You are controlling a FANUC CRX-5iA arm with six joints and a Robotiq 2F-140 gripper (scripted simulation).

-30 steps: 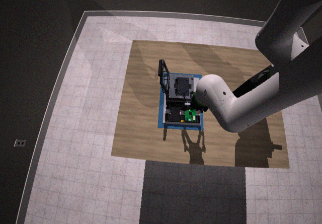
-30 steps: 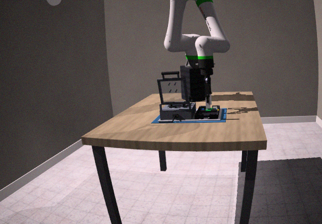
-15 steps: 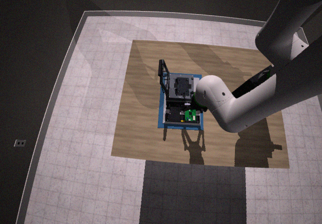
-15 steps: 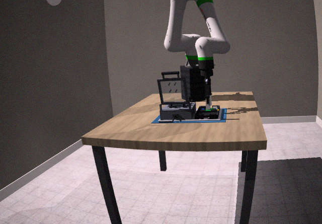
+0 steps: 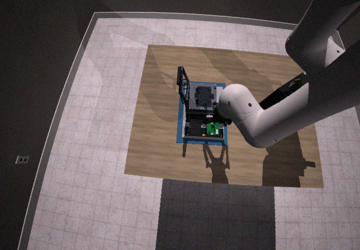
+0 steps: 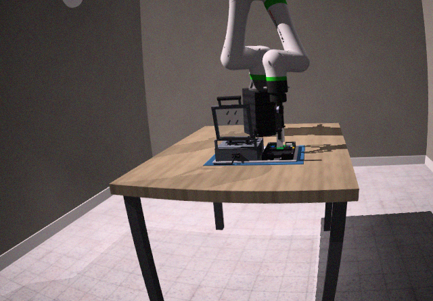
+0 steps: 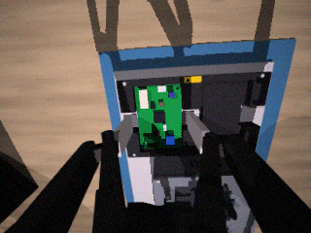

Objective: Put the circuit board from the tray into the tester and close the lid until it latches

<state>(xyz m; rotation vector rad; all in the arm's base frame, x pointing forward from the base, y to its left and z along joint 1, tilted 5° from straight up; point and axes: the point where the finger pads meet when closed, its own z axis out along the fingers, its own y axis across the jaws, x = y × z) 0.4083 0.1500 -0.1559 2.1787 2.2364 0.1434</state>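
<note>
Now: hand 4 cm above the green circuit board. Also, from my hand: lid 19 cm ahead, 16 cm to the right, 13 cm above; then tester 13 cm to the right, 10 cm ahead, 6 cm above.
</note>
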